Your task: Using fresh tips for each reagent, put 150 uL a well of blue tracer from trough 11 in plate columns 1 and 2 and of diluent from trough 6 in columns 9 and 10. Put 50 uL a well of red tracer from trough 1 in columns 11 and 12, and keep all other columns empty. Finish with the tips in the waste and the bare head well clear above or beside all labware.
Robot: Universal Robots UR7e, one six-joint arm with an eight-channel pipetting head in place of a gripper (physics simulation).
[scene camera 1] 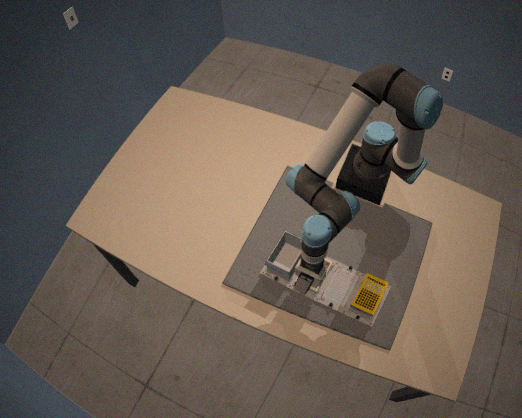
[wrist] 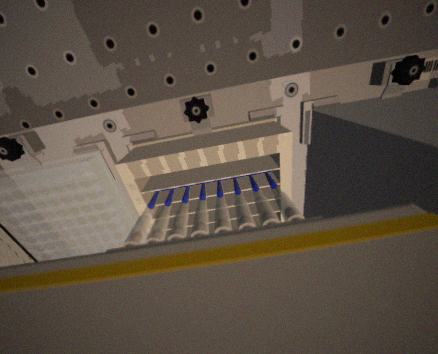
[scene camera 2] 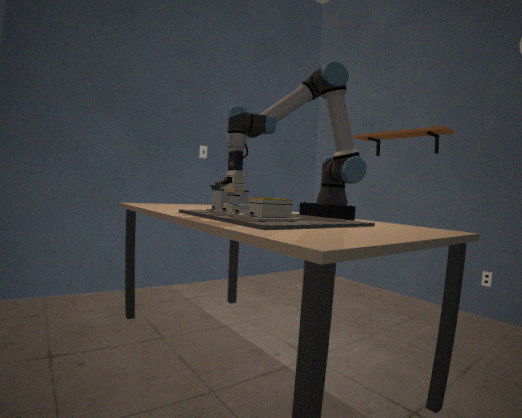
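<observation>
My pipetting head (scene camera 1: pixel 311 271) (scene camera 2: pixel 234 181) (wrist: pixel 220 257) is low over the trough reservoir (wrist: pixel 285 167). It carries a row of clear tips (wrist: pixel 220 210), with blue liquid in their lower ends. These ends meet the thin blue line of the blue trough (wrist: pixel 227 178) in the wrist view; whether they dip into the liquid cannot be told. A red trough (scene camera 1: pixel 327 263) shows beside the head. The well plate (scene camera 1: pixel 336 289) (wrist: pixel 65 205) is pale, and its well contents cannot be made out. The yellow-topped tip rack (scene camera 1: pixel 370 294) (scene camera 2: pixel 271 207) stands beyond the plate.
The grey waste bin (scene camera 1: pixel 285 254) (scene camera 2: pixel 218 199) stands beside the reservoir, on the side away from the plate, and its dark interior shows at the right in the wrist view. Dark clamp knobs (wrist: pixel 196 110) (wrist: pixel 407 70) stand along the deck edge. The dark mat (scene camera 1: pixel 265 225) lies under the deck.
</observation>
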